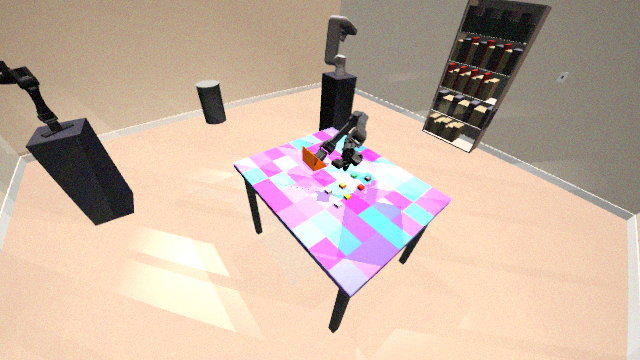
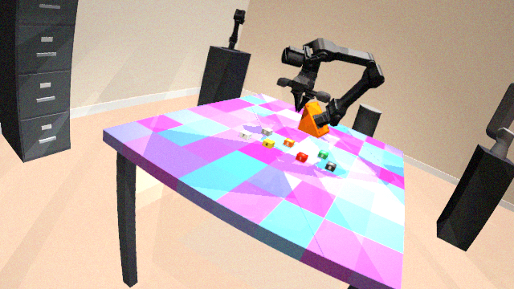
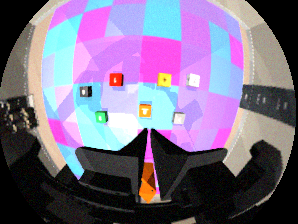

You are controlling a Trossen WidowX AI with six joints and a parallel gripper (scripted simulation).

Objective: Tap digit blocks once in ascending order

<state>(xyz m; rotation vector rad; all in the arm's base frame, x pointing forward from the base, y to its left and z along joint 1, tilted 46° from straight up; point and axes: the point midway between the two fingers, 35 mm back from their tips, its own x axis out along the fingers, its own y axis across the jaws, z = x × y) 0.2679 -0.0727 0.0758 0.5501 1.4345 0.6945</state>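
The orange block is 120 mm below my gripper tip. The rest, counted from my gripper tip: green block 130 mm to the left, 120 mm below, 40 mm behind; then red block 120 mm below, 90 mm to the left, 60 mm ahead; then yellow block 120 mm below, 80 mm ahead, 30 mm to the right.
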